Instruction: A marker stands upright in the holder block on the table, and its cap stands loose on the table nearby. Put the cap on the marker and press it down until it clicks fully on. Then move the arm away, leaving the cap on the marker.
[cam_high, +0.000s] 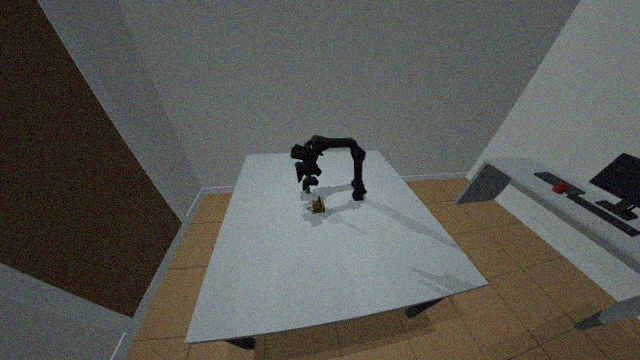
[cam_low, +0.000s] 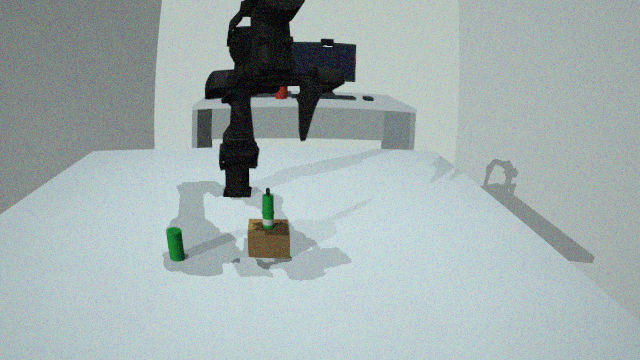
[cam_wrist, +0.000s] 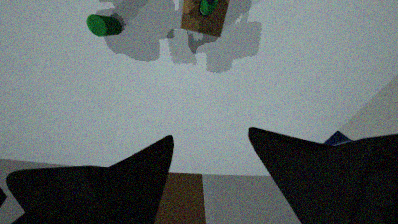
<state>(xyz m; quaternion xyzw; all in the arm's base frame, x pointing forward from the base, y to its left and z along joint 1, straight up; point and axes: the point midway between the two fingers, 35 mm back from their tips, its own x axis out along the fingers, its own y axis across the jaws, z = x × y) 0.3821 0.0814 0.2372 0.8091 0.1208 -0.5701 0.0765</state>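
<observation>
The green cap lies 50 mm behind my gripper tip, 170 mm to the right of it and 180 mm below it. Also, from my gripper tip: brown holder block: 110 mm behind, 10 mm to the right, 180 mm below.
</observation>
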